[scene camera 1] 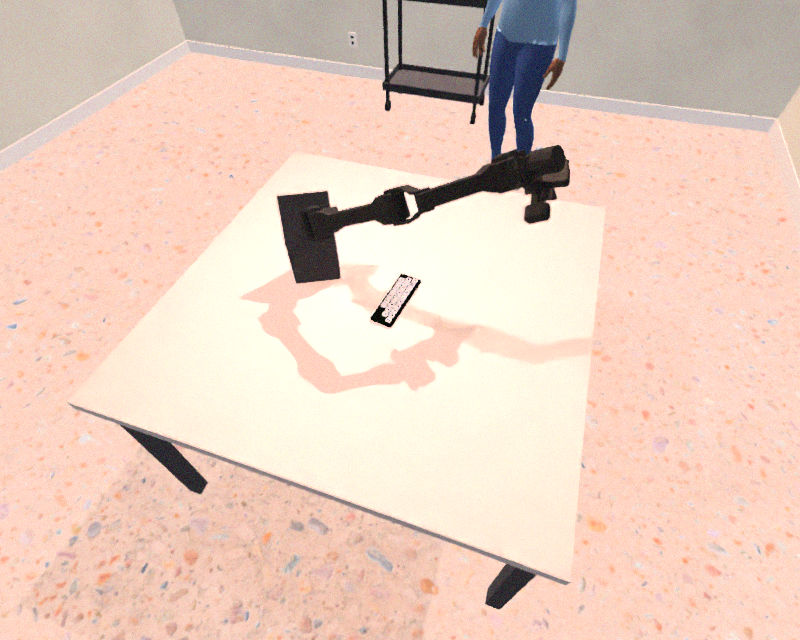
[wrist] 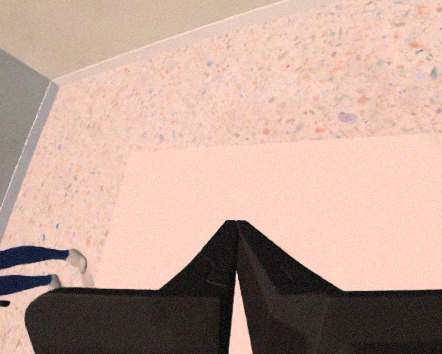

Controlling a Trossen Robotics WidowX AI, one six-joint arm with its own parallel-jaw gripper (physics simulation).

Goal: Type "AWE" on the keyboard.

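Seen in the pictures: gripper, fingertip midpoint: (scene camera 1: 555,198) (wrist: 235,229); arm's base, link origin: (scene camera 1: 316,221).
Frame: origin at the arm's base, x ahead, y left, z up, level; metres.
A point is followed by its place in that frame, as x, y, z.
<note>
A small keyboard (scene camera 1: 398,300) {0.263, -0.070, -0.207} with light keys and a black edge lies flat and at a slant on the white table (scene camera 1: 413,427) {0.397, -0.473, -0.217}, near its middle. It does not show in the wrist view. Single keys and their letters are too small to read. My gripper (scene camera 1: 537,213) (wrist: 235,229) {0.653, 0.081, 0.121} is shut and empty, with its two black fingertips together. It hangs above the back right part of the table, well to the right of the keyboard and behind it, not touching it.
The black arm base (scene camera 1: 310,250) {-0.018, -0.038, -0.083} stands at the back left of the table, and the arm (scene camera 1: 453,191) {0.407, -0.126, 0.249} stretches right from it. A person (scene camera 1: 523,80) stands behind the table. A black shelf cart (scene camera 1: 433,92) stands against the back wall. Arm shadows fall around the keyboard.
</note>
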